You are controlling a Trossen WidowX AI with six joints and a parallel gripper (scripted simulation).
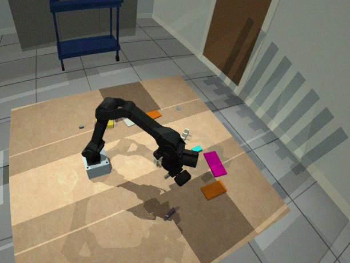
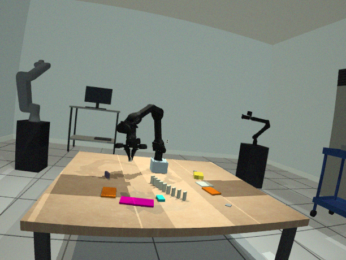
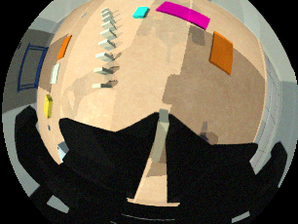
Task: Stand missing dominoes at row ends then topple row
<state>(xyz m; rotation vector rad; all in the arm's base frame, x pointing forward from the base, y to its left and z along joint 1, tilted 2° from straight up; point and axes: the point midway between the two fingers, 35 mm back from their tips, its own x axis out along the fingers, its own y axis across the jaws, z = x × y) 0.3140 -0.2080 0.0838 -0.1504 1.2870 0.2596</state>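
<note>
The purple block is 140 mm to the right of my gripper tip, 120 mm below it and 50 mm behind it. Also, from my gripper tip: orange slab: 210 mm ahead, 130 mm below, 100 mm to the right; teal block: 240 mm ahead, 170 mm to the left, 130 mm below; magenta slab: 300 mm ahead, 130 mm below, 50 mm to the left.
</note>
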